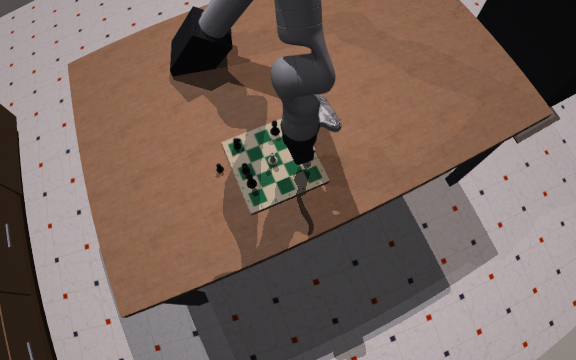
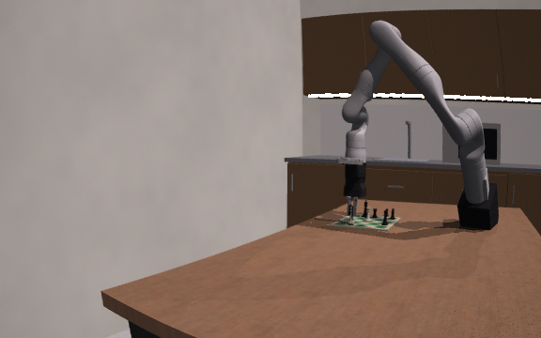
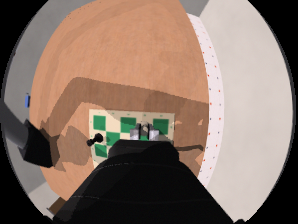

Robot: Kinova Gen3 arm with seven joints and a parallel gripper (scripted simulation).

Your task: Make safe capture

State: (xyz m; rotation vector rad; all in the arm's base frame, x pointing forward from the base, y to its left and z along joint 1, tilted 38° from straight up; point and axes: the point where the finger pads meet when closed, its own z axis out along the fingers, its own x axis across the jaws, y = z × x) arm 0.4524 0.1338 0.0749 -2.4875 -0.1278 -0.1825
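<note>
The cream chessboard lies 8 cm to the right of my hand, 5 cm below it and 3 cm behind it.
</note>
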